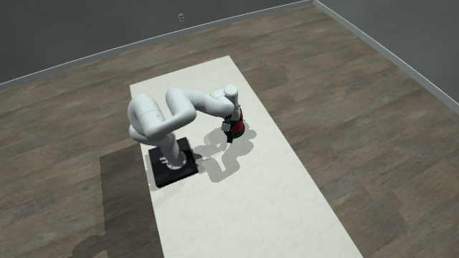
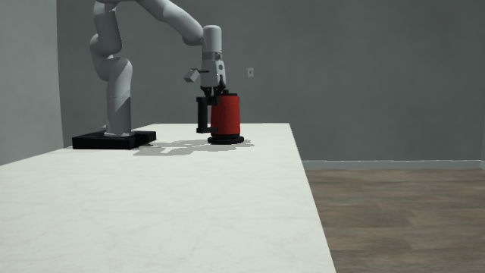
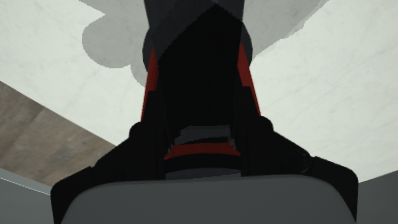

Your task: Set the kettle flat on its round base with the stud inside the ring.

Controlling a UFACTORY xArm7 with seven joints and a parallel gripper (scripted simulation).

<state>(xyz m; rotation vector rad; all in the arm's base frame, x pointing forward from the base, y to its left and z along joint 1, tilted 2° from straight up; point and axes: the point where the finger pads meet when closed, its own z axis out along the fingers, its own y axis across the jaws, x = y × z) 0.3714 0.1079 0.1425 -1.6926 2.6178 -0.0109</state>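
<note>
Now: the red kettle 10 mm ahead of my hand, 30 mm to the left of it and 50 mm below it. Also, from my hand: round black base (30 mm ahead, 60 mm to the left, 160 mm below).
</note>
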